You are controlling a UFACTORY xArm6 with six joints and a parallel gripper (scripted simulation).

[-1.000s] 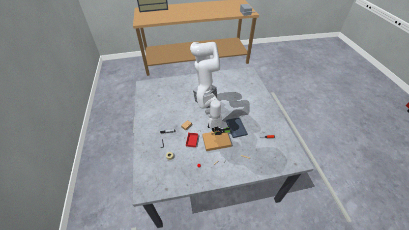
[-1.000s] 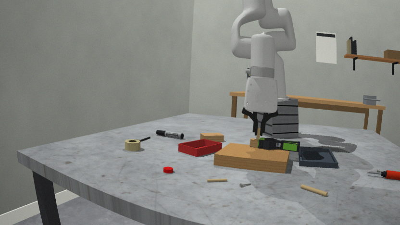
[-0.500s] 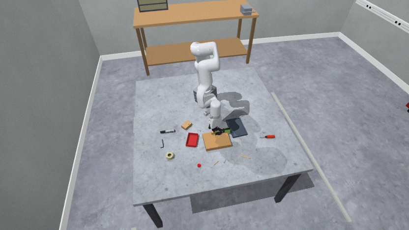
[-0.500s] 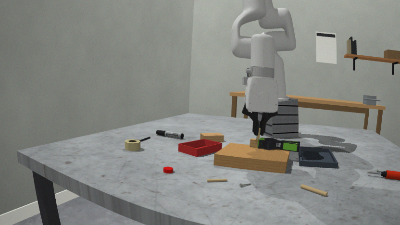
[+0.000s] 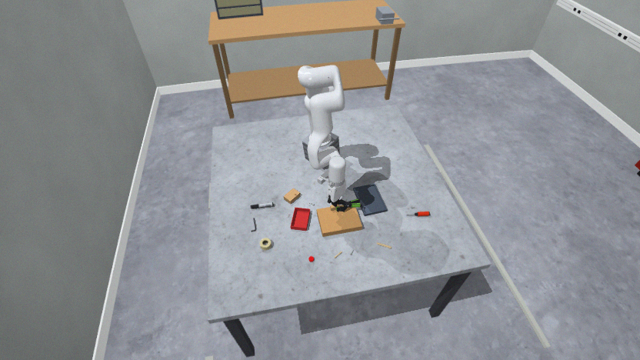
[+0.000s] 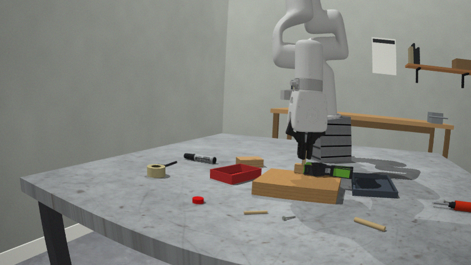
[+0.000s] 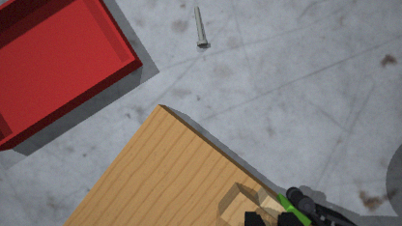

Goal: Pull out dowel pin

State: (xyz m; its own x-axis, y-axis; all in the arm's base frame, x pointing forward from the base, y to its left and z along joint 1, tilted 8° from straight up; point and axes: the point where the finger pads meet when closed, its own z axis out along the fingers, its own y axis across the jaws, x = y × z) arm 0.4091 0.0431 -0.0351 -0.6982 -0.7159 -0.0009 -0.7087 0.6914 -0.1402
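My gripper is now 2 cm above the dowel pin. From my hand the other things lie so: red tray 18 cm to the right, 8 cm below, 4 cm ahead; then bench board 7 cm below, 5 cm ahead, 1 cm to the left; then wooden block 5 cm below.
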